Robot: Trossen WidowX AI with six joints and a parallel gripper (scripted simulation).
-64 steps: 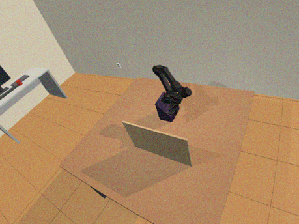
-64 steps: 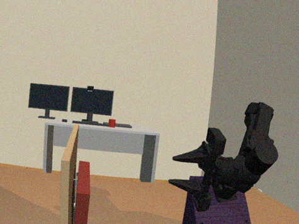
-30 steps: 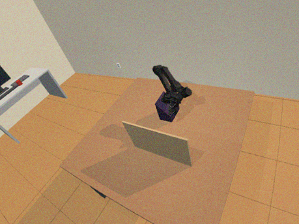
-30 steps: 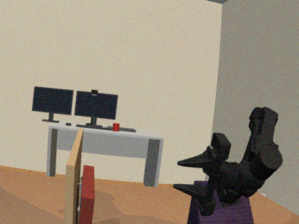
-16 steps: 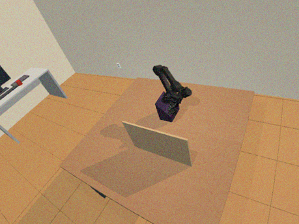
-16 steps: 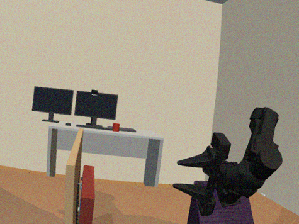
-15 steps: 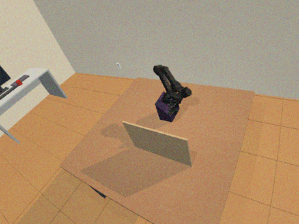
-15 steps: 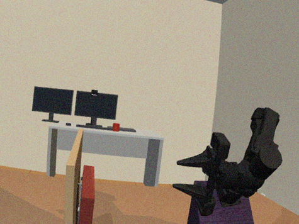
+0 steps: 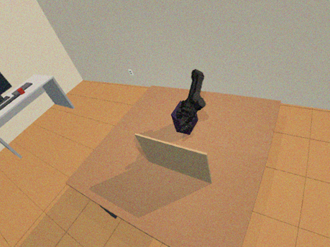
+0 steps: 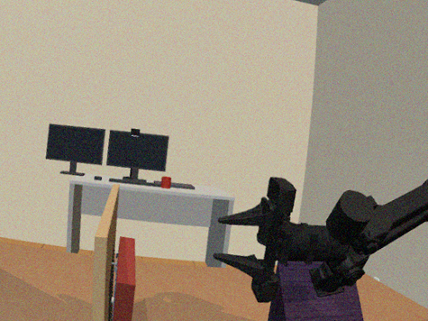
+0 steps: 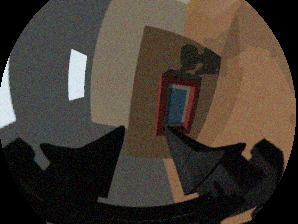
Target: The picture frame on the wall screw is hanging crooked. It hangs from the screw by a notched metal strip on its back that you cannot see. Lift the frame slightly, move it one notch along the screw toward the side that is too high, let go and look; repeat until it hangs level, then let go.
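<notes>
My gripper tip is 140 mm short of the picture frame, 30 mm to the left of it and 100 mm above it. Also, from my gripper tip: wooden wall board (150 mm ahead, 20 mm to the right, 110 mm below).
</notes>
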